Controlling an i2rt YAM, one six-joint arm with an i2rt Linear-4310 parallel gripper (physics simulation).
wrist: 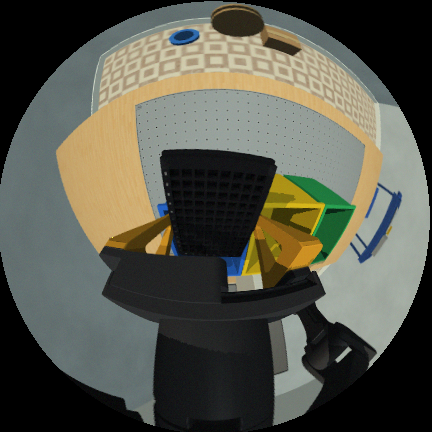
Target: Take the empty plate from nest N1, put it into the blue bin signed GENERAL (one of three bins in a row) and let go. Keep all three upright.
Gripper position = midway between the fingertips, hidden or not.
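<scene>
A yellow bin [286,203], a green bin [337,212] and a black plate [214,197] are visible in the scene, and so is the gripper [213,217].
</scene>
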